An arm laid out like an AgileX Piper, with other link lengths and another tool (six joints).
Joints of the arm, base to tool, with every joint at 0 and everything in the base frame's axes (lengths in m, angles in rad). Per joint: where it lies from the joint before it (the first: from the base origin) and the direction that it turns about. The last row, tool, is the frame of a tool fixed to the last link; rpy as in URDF.
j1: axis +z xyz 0 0 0.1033
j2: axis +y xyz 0 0 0
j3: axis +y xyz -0.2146 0 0.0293
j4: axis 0.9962 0 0.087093 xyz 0.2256 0 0.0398
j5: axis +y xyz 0 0 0
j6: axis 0.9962 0 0.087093 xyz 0.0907 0 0.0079
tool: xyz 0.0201 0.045 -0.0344 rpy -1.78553 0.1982 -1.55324
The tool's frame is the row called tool.
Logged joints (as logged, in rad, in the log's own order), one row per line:
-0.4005, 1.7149, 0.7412, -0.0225, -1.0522, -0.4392
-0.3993, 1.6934, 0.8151, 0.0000, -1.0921, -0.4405
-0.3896, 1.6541, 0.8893, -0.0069, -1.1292, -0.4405
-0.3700, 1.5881, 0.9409, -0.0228, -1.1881, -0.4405
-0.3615, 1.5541, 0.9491, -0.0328, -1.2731, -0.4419
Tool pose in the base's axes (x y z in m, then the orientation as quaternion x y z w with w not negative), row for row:
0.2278, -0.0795, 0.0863, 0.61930, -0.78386, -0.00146, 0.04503
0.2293, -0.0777, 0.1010, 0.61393, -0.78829, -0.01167, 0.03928
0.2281, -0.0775, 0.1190, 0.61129, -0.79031, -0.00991, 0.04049
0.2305, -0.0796, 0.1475, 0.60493, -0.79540, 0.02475, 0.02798
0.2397, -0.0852, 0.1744, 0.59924, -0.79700, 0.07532, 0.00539
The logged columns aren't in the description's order. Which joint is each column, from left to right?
Columns, left to right: j6, j2, j5, j4, j3, j1.
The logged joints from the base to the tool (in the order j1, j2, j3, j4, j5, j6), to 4 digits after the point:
-0.4392, 1.7149, -1.0522, -0.0225, 0.7412, -0.4005
-0.4405, 1.6934, -1.0921, 0.0000, 0.8151, -0.3993
-0.4405, 1.6541, -1.1292, -0.0069, 0.8893, -0.3896
-0.4405, 1.5881, -1.1881, -0.0228, 0.9409, -0.3700
-0.4419, 1.5541, -1.2731, -0.0328, 0.9491, -0.3615

